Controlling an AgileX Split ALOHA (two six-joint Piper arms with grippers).
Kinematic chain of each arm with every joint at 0, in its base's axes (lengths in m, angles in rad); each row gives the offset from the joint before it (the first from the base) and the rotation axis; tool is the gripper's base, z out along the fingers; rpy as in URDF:
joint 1: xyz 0 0 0.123 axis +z
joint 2: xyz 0 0 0 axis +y
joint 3: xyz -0.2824 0 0.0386 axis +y
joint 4: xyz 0.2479 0 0.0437 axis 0.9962 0 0.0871
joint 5: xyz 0 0 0 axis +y
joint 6: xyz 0.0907 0 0.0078 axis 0.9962 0 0.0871
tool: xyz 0 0 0 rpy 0 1.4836 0
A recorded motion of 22 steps. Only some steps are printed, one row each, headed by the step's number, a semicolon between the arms.
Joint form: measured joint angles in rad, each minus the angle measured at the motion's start. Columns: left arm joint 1, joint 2, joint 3, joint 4, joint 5, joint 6; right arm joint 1, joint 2, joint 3, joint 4, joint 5, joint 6.
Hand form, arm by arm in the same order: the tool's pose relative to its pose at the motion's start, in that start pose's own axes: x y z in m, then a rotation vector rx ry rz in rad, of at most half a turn. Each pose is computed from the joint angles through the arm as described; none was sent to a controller.
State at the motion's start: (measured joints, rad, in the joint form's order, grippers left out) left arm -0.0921 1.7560 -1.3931 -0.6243 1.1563 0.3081; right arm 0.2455 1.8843 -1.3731 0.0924 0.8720 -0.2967
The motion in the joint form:
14: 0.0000 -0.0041 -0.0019 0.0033 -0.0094 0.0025; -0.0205 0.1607 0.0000 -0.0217 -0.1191 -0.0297
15: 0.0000 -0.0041 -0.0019 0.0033 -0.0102 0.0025; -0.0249 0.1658 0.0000 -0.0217 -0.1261 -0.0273
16: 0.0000 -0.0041 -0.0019 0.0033 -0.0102 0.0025; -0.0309 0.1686 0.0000 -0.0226 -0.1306 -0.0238
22: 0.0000 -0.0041 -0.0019 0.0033 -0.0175 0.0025; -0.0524 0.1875 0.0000 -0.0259 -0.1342 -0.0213
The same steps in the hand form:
14: -0.0008 -0.0005 -0.0017 -0.0059 -0.0131 0.0070; 0.0016 -0.0149 0.0632 0.0162 0.0468 -0.0153
15: -0.0009 -0.0005 -0.0017 -0.0061 -0.0139 0.0070; 0.0019 -0.0169 0.0652 0.0183 0.0451 -0.0084
16: -0.0009 -0.0005 -0.0017 -0.0061 -0.0139 0.0070; 0.0024 -0.0194 0.0661 0.0212 0.0438 0.0003
22: -0.0015 -0.0003 -0.0017 -0.0083 -0.0208 0.0070; 0.0063 -0.0282 0.0729 0.0249 0.0594 0.0222

